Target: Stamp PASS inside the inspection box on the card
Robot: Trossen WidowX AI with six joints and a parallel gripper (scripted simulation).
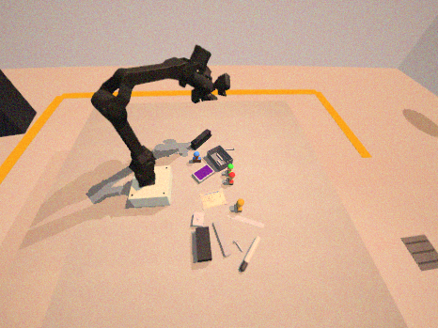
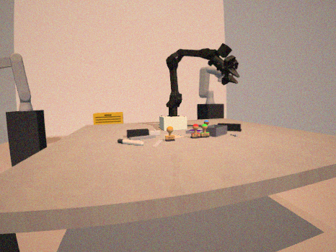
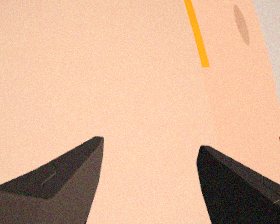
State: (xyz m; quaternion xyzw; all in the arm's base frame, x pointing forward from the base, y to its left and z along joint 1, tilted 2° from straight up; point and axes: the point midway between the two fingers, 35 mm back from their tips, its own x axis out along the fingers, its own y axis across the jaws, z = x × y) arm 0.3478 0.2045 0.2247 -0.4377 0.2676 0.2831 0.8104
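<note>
Now: the green-knobbed stamp 22 cm to the right of my gripper tip and 26 cm below it. Round my gripper tip: black bar: 9 cm behind, 2 cm to the left, 27 cm below; then grey tray: 3 cm behind, 13 cm to the right, 27 cm below; then blue-knobbed stamp: 14 cm behind, 11 cm to the right, 26 cm below.
</note>
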